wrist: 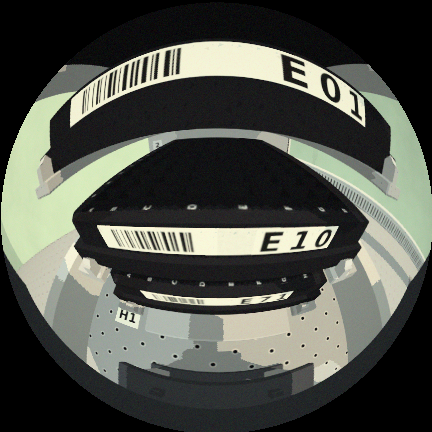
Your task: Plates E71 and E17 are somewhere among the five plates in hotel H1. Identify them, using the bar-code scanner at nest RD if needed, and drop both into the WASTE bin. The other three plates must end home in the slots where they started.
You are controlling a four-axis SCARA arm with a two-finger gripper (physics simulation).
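Frame: origin at the arm's base, x ahead, y left, z up, level; millimetres.
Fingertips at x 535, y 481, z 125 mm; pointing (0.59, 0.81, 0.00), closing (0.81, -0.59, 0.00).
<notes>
Pixels of each thing's top centre, then the offset from my fingertips to it. "pt": a spot on its surface instead. Level surfaces: height alone.
- Plate E71, centre of its top: (216,194) 14 mm back, 19 mm right, 2 mm down
- Plate E10, centre of its top: (217,148) 14 mm back, 19 mm right, 26 mm up
- plate E01, centre of its top: (217,98) 14 mm back, 19 mm right, 54 mm up
- Hotel H1, a spot on its surface: (392,182) pt 27 mm back, 94 mm right, 40 mm up
- H1 sign, centre of its top: (127,315) 126 mm back, 7 mm right, 112 mm down
- perforated deck, height of its surface: 112 mm down
- slotted strip, a spot on its surface: (372,207) pt 469 mm ahead, 195 mm right, 86 mm down
Plate E71 (225,301) is low in the wrist view, black with a barcode label, partly covered from above by plate E10. My gripper (218,297) has its two light fingers running up either side of plate E71. They look close against its sides, so it is shut on plate E71; the fingertips are mostly hidden under plate E10. Plate E10 (215,241) sits above, with plate E01 (215,102) large above that. Hotel H1 (392,182) shows as light side brackets holding the plates. Plate E17, the scanner at RD and the WASTE bin do not show.
The H1 sign (127,316) is on the perforated deck (272,341) below the plates. A small tag marked 2 (157,145) shows behind the stack. A slotted strip (372,207) curves along the right. Plate E10 overhangs plate E71 closely, with a bracket at each side.
</notes>
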